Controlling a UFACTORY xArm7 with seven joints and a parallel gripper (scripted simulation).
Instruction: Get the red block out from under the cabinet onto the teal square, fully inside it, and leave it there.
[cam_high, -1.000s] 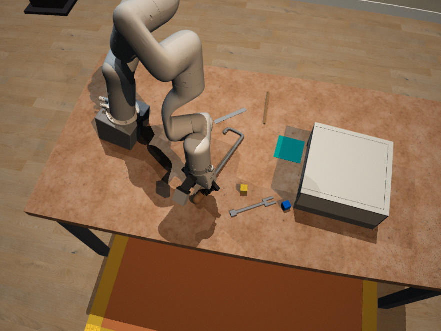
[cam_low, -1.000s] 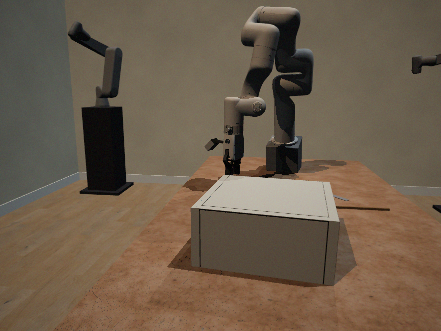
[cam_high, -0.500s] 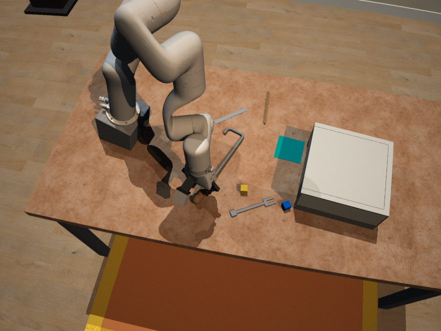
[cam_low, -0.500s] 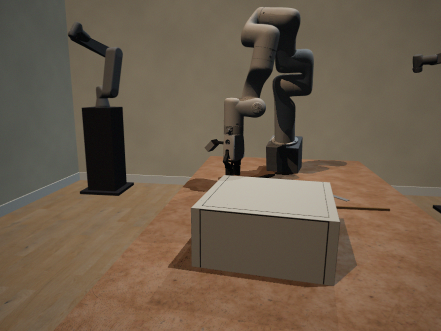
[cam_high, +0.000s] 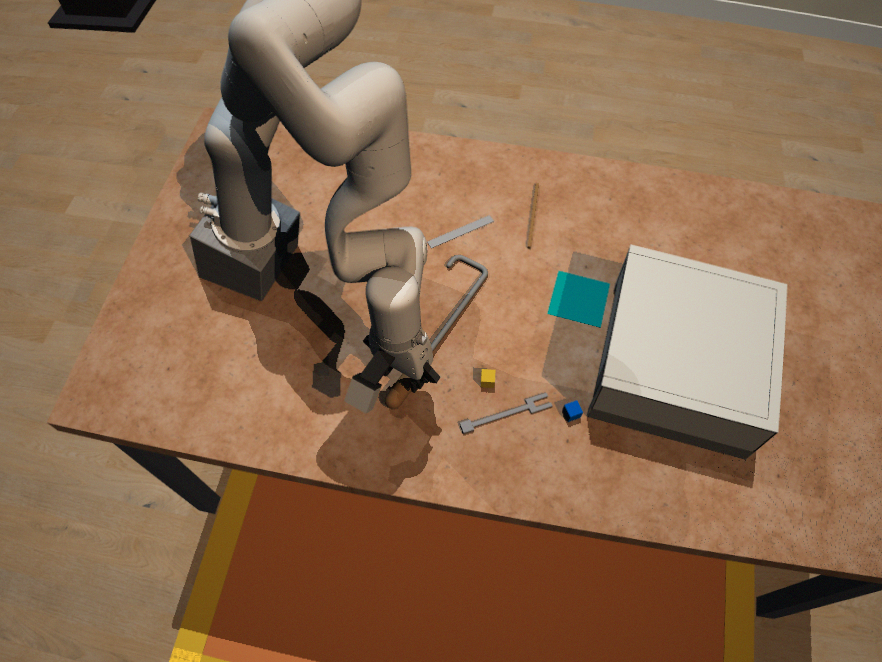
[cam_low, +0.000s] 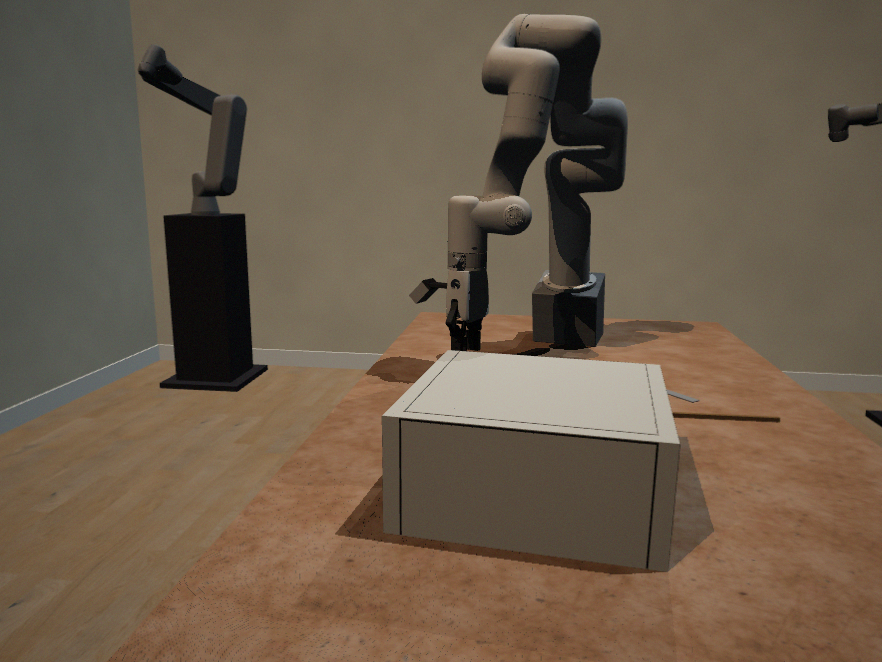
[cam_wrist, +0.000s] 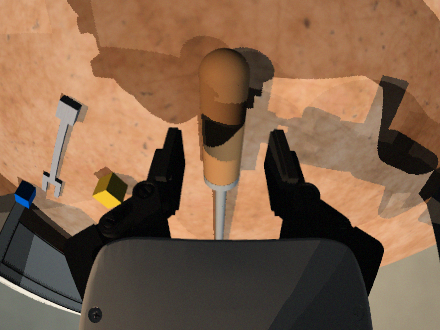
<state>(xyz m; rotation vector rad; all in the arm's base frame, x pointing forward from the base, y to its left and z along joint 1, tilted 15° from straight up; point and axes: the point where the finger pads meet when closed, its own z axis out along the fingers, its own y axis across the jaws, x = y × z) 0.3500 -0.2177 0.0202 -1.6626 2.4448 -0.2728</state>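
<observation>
My gripper is now 2 cm short of the grey hook tool, 14 cm to the right of it and 5 cm above it. The rest, counted from my hand: grey forked tool: 19 cm ahead, 2 cm to the right, 6 cm below; then blue cube: 31 cm ahead, 5 cm below; then yellow cube: 15 cm ahead, 4 cm to the left, 5 cm below.
</observation>
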